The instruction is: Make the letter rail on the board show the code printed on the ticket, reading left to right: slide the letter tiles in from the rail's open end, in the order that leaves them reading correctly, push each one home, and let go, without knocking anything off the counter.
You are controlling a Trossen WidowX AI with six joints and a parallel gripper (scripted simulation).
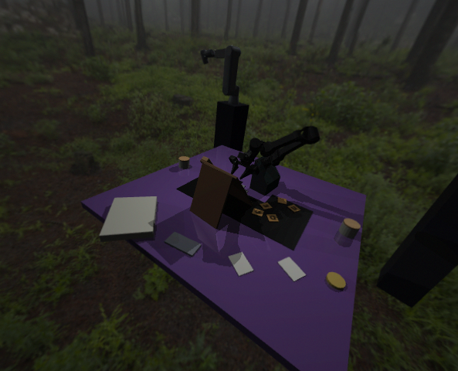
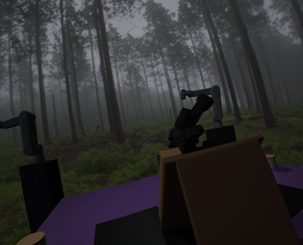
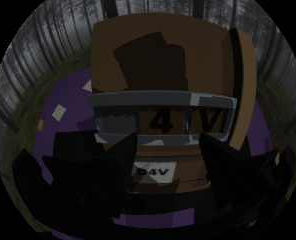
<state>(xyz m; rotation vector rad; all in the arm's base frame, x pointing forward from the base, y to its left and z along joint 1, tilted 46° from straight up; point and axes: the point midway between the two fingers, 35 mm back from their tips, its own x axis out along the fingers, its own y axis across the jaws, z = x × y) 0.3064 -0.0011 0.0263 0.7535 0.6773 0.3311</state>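
My gripper tip is 30 mm short of the tan letter tile marked v, 60 mm to the left of it and 20 mm above it. Round my gripper tip: white ticket (30 mm behind, 10 mm to the left, 110 mm below); black mat (130 mm behind, 10 mm to the left, 190 mm below); grey card (390 mm ahead, 60 mm to the left, 190 mm below).
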